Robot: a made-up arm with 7 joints. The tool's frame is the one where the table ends. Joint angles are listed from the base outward.
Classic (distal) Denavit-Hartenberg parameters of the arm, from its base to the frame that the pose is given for. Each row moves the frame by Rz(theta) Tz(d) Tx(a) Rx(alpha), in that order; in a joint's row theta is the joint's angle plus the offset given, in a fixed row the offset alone. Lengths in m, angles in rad.
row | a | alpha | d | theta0
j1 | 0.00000 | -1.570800 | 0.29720 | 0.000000
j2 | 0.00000 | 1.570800 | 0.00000 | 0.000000
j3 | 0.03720 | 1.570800 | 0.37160 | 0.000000
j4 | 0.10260 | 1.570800 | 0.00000 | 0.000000
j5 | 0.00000 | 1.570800 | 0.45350 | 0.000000
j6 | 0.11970 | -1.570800 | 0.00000 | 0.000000
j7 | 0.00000 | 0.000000 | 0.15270 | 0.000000
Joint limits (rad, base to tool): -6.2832..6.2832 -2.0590..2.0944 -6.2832..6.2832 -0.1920..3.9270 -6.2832..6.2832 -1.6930..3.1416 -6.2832..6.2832
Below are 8 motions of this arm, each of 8 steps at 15 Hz.
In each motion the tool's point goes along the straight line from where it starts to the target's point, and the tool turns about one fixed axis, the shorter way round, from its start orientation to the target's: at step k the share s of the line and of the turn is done. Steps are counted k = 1, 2, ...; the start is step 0. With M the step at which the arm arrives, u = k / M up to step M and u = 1 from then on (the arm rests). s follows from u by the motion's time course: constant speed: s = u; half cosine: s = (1 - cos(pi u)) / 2; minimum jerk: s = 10 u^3 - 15 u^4 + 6 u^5.
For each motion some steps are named. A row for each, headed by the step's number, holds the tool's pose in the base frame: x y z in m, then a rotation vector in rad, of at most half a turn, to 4 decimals.
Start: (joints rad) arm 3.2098 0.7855 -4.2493 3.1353 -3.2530 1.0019 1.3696
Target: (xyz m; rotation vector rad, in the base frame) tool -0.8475 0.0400 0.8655 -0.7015 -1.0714 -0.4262
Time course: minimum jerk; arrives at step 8
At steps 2, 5, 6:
2: -0.7644 0.0614 0.9643 -0.9193 -1.0291 -0.2175
5: -0.8220 0.0466 0.8958 -0.7693 -1.0600 -0.3629
6: -0.8379 0.0425 0.8769 -0.7271 -1.0673 -0.4025

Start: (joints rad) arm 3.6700 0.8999 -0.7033 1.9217 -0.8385 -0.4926 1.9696
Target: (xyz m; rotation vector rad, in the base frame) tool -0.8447 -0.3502 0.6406 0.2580 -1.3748 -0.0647
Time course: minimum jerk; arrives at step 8
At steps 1, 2, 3, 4, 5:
1: -0.8490 -0.2691 0.4326 -0.3467 -1.8295 0.7144
2: -0.8486 -0.2763 0.4511 -0.2889 -1.7983 0.6419
3: -0.8479 -0.2905 0.4874 -0.1776 -1.7314 0.5015
4: -0.8469 -0.3090 0.5349 -0.0367 -1.6331 0.3212
5: -0.8459 -0.3275 0.5824 0.0990 -1.5235 0.1451

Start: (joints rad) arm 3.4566 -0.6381 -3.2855 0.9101 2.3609 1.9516 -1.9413
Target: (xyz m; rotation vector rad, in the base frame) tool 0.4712 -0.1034 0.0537 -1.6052 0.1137 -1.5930
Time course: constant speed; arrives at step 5
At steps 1, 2, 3, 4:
1: 0.5576 0.1692 0.1226 -1.2166 -0.0755 -1.1206
2: 0.5360 0.1010 0.1054 -1.3154 -0.0318 -1.2384
3: 0.5144 0.0329 0.0881 -1.4132 0.0142 -1.3564
4: 0.4928 -0.0353 0.0709 -1.5098 0.0626 -1.4746

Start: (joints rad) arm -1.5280 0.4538 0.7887 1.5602 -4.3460 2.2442 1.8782
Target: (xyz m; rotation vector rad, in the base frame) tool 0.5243 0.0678 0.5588 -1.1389 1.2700 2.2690
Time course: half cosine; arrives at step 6
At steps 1, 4, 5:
1: 0.4959 -0.3788 0.6777 -0.6247 0.7465 1.5873
4: 0.5167 -0.0519 0.5907 -0.9951 1.1258 2.0929
5: 0.5223 0.0357 0.5673 -1.0999 1.2310 2.2224

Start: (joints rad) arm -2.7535 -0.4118 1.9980 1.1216 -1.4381 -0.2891 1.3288
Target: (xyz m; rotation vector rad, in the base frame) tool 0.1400 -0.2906 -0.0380 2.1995 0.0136 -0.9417
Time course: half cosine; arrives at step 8
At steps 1, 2, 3, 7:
1: 0.5847 -0.2746 0.3428 2.4734 -0.3277 1.0108
2: 0.5345 -0.2764 0.2999 2.5057 -0.2916 0.7807
3: 0.4596 -0.2791 0.2357 2.5222 -0.2358 0.4376
7: 0.1576 -0.2900 -0.0229 2.2326 -0.0002 -0.8713

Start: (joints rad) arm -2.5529 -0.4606 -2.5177 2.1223 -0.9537 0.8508 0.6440
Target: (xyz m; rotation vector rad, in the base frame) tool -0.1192 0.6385 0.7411 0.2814 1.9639 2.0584
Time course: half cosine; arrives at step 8
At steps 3, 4, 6, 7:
3: 0.2854 0.6561 0.7759 -1.9561 -1.4002 -1.9324
4: 0.1734 0.6513 0.7662 1.5555 1.6699 2.0988
6: -0.0335 0.6422 0.7485 0.6523 1.9186 2.1108
7: -0.0969 0.6395 0.7430 0.3771 1.9553 2.0750

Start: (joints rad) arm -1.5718 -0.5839 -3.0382 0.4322 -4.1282 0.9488 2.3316
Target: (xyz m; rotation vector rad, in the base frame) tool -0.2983 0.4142 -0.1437 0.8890 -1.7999 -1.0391
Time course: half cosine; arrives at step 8
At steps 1, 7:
1: -0.0967 0.2703 -0.0650 0.2927 -2.2444 -0.5594
7: -0.2903 0.4085 -0.1406 0.8670 -1.8211 -1.0220

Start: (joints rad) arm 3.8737 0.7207 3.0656 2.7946 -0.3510 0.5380 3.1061
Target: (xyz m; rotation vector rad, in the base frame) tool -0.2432 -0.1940 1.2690 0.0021 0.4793 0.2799
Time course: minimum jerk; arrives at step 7
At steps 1, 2, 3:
1: -0.4183 -0.3781 1.1592 0.1286 0.2381 0.3231
2: -0.3965 -0.3552 1.1729 0.1130 0.2682 0.3179
3: -0.3565 -0.3132 1.1980 0.0842 0.3234 0.3083

